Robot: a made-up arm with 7 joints. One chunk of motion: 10 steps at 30 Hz.
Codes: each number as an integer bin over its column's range. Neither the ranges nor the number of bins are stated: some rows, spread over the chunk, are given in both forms.
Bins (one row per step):
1: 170 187 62 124 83 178 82
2: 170 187 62 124 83 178 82
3: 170 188 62 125 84 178 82
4: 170 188 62 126 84 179 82
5: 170 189 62 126 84 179 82
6: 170 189 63 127 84 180 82
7: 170 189 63 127 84 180 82
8: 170 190 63 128 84 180 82
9: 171 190 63 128 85 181 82
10: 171 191 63 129 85 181 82
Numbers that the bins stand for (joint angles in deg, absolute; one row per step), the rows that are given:
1: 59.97 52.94 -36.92 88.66 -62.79 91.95 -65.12
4: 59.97 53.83 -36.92 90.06 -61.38 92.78 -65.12
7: 59.97 54.72 -35.80 90.75 -61.38 93.60 -65.12
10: 61.38 56.50 -35.80 92.14 -59.97 94.42 -65.12
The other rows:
2: 59.97 52.94 -36.92 88.66 -62.79 91.95 -65.12
3: 59.97 53.83 -36.92 89.36 -61.38 91.95 -65.12
5: 59.97 54.72 -36.92 90.06 -61.38 92.78 -65.12
6: 59.97 54.72 -35.80 90.75 -61.38 93.60 -65.12
8: 59.97 55.61 -35.80 91.45 -61.38 93.60 -65.12
9: 61.38 55.61 -35.80 91.45 -59.97 94.42 -65.12

